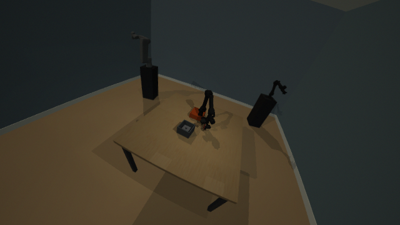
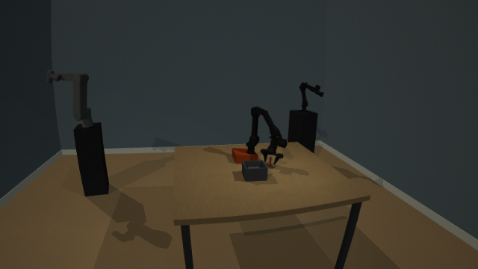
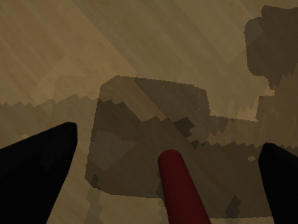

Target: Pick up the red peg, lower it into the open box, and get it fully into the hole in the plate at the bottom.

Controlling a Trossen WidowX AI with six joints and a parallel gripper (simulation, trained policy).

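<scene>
My gripper tip is now 200 mm to the left of the dark grey box and 120 mm short of it. From my gripper tip the other things lie so: red peg: 10 mm to the left, 10 mm behind, 10 mm above.
</scene>
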